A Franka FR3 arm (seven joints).
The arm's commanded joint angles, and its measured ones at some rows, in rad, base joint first. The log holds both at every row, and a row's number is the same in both.
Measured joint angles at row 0:
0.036 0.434 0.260 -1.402 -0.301 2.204 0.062
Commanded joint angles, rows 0 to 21:
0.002 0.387 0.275 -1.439 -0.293 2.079 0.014
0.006 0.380 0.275 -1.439 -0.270 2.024 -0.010
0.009 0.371 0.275 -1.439 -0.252 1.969 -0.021
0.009 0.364 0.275 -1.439 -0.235 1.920 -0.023
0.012 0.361 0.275 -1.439 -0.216 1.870 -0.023
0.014 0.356 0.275 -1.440 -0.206 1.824 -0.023
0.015 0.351 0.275 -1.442 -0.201 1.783 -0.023
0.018 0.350 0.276 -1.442 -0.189 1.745 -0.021
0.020 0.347 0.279 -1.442 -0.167 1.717 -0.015
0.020 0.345 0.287 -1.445 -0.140 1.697 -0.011
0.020 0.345 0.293 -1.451 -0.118 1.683 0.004
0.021 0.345 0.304 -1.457 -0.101 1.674 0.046
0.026 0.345 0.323 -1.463 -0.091 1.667 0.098
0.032 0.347 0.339 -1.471 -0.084 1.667 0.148
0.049 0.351 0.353 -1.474 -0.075 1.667 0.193
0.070 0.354 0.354 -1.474 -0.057 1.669 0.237
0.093 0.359 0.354 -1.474 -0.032 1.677 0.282
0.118 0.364 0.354 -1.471 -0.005 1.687 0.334
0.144 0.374 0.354 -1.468 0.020 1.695 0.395
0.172 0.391 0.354 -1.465 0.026 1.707 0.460
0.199 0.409 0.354 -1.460 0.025 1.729 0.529
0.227 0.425 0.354 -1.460 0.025 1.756 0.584
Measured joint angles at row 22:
0.175 0.386 0.356 -1.458 -0.003 1.693 0.438
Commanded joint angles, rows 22 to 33:
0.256 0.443 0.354 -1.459 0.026 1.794 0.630
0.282 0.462 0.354 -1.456 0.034 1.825 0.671
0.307 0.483 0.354 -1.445 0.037 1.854 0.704
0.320 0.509 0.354 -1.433 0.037 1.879 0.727
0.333 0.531 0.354 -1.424 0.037 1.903 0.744
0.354 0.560 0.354 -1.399 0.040 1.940 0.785
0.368 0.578 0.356 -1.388 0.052 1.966 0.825
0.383 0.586 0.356 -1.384 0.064 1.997 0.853
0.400 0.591 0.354 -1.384 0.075 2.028 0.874
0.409 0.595 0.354 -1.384 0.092 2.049 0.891
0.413 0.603 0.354 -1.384 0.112 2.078 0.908
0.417 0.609 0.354 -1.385 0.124 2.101 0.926
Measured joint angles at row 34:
0.399 0.579 0.356 -1.416 0.071 2.044 0.865
